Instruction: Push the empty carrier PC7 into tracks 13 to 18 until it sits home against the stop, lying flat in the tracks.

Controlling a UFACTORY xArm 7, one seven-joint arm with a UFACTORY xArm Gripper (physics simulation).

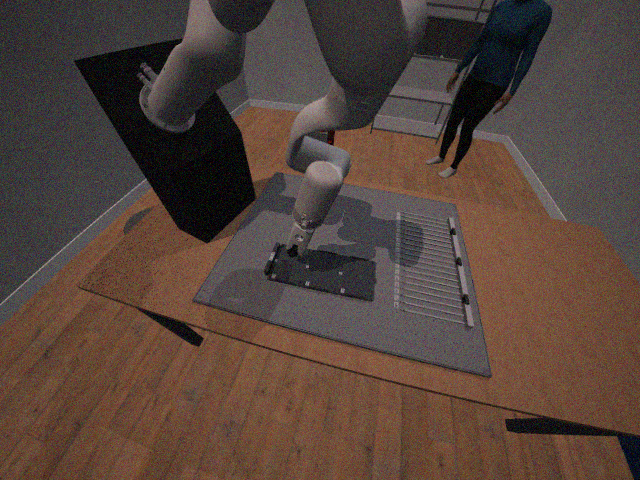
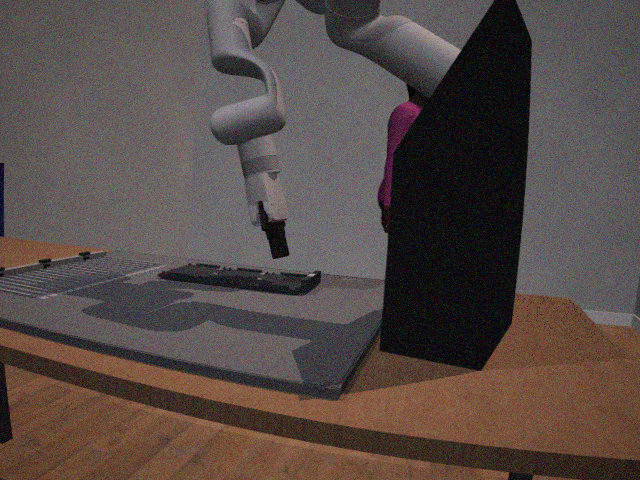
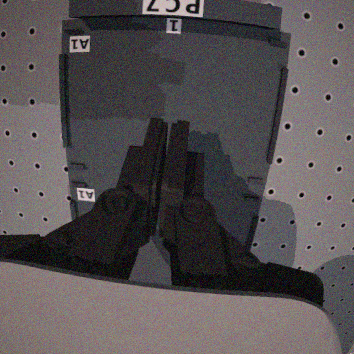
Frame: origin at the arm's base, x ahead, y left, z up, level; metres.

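Where they show: gripper, fingertip midpoint: (image 1: pixel 292 253) (image 2: pixel 281 257) (image 3: pixel 168 145); arm's base, origin of the base link: (image 1: pixel 168 108) (image 2: pixel 474 93).
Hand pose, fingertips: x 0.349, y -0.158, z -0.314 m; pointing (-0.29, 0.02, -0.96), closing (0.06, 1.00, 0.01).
Each offset is from my fingertips to the centre of the thing. "spot": to the spot under its first point. Level surfaces: height alone.
The carrier PC7 {0.007 m right, 0.093 m ahead, 0.046 m down} (image 1: pixel 356 284) (image 2: pixel 232 279) (image 3: pixel 120 95) is a long dark tray lying flat and apart from the tracks (image 1: pixel 397 289) (image 2: pixel 103 282), its long side pointing toward them. Its raised end bar with the PC7 label {spot: 0.002 m right, 0.063 m back, 0.031 m down} (image 3: pixel 173 6) is at the end away from the tracks. The tracks are thin pale rails ending at a light stop bar (image 1: pixel 468 314) (image 2: pixel 67 258) with dark blocks. Track numbers are too small to read. My gripper (image 1: pixel 293 252) (image 2: pixel 279 256) (image 3: pixel 168 145) is shut and empty, tilted, above the carrier near its labelled end, with a gap below the fingertips.
A grey perforated board {0.061 m down} (image 1: pixel 330 320) (image 2: pixel 248 356) (image 3: pixel 320 125) bears the carrier and tracks on a wooden table {0.074 m down} (image 1: pixel 547 310) (image 2: pixel 465 408). A tall black block (image 1: pixel 206 180) (image 2: pixel 454 232) carries the arm's base. A person (image 1: pixel 480 77) stands beyond the table.
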